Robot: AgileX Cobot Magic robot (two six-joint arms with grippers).
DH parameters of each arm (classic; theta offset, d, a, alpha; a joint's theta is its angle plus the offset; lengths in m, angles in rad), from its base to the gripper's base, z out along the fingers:
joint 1: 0 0.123 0 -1.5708
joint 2: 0.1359 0 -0.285 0
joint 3: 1.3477 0 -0.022 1.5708
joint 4: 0 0.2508 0 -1.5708
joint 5: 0 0 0.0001 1.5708
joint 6: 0 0.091 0 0
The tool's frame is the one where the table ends.
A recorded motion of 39 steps. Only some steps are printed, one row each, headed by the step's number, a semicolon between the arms.
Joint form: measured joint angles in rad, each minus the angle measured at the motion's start. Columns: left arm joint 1, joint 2, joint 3, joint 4, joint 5, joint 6; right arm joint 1, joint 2, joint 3, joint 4, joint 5, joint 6.
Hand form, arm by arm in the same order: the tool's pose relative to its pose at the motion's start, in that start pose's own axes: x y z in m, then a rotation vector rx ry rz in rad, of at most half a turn. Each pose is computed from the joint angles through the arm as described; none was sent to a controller.
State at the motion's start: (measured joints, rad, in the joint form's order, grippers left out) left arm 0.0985 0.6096 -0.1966 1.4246 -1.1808 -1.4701; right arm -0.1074 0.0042 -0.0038 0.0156 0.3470 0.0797
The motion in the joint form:
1: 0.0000 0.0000 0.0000 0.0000 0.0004 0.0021; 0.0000 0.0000 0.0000 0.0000 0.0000 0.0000
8: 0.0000 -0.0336 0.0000 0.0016 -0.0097 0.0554; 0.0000 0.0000 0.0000 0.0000 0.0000 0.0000
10: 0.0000 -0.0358 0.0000 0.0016 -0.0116 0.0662; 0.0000 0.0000 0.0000 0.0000 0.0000 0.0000
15: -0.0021 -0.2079 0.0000 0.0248 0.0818 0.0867; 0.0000 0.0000 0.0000 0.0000 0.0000 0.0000
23: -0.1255 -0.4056 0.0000 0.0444 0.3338 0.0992; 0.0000 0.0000 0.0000 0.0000 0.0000 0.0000
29: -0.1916 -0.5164 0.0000 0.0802 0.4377 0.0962; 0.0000 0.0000 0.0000 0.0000 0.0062 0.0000
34: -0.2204 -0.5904 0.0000 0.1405 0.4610 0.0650; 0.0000 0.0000 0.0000 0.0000 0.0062 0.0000
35: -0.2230 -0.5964 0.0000 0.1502 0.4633 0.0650; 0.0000 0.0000 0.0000 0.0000 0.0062 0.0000
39: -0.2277 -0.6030 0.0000 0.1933 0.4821 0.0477; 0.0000 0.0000 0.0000 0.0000 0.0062 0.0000
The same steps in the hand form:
1: 0.0000 0.0000 0.0000 -0.0004 0.0000 0.0021; 0.0000 0.0000 0.0000 0.0000 0.0000 0.0000
8: -0.0012 -0.0055 -0.0018 0.0130 -0.0128 0.0868; 0.0000 0.0000 0.0000 0.0000 0.0000 0.0000
10: -0.0012 -0.0060 -0.0020 0.0151 -0.0139 0.0996; 0.0000 0.0000 0.0000 0.0000 0.0000 0.0000
15: -0.0035 -0.0216 -0.0117 -0.0604 -0.0551 0.2841; 0.0000 0.0000 0.0000 0.0000 0.0000 0.0000
23: -0.0054 -0.0362 -0.0269 -0.1769 -0.1295 0.4581; 0.0000 0.0000 0.0000 0.0000 0.0000 0.0000
29: -0.0050 -0.0457 -0.0378 -0.2112 -0.1776 0.5505; 0.0006 0.0000 0.0000 0.0005 0.0062 0.0000
34: -0.0015 -0.0533 -0.0446 -0.2076 -0.1897 0.6102; 0.0006 0.0000 0.0000 0.0005 0.0062 0.0000
35: -0.0010 -0.0538 -0.0451 -0.2087 -0.1872 0.6207; 0.0006 0.0000 0.0000 0.0005 0.0062 0.0000
39: 0.0006 -0.0521 -0.0459 -0.2285 -0.1655 0.6358; 0.0006 0.0000 0.0000 0.0005 0.0062 0.0000

